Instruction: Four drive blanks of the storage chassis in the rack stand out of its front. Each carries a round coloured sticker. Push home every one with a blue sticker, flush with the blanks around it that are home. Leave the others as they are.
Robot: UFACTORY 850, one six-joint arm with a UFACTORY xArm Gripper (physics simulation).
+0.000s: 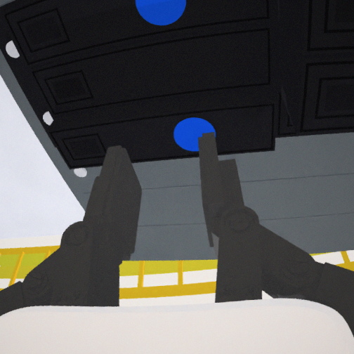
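Observation:
A black drive blank (245, 127) with a round blue sticker (194, 134) lies across the lower part of the chassis front. Another blank (220, 15) at the top edge carries a blue sticker (160, 10), partly cut off. The blank (175, 70) between them shows no sticker. My gripper (167, 162) is partly open, with nothing between its fingers. The right fingertip covers the lower right edge of the lower sticker; the left fingertip overlaps the lower blank's bottom edge. I cannot tell whether either touches, or how far each blank stands out.
More dark blanks (337, 97) show at the right, past a dark divider (291, 90). The grey chassis underside (295, 195) spans the area behind the fingers. Small white round spots (48, 118) line the left edge. Yellow rails (170, 290) run across lower down.

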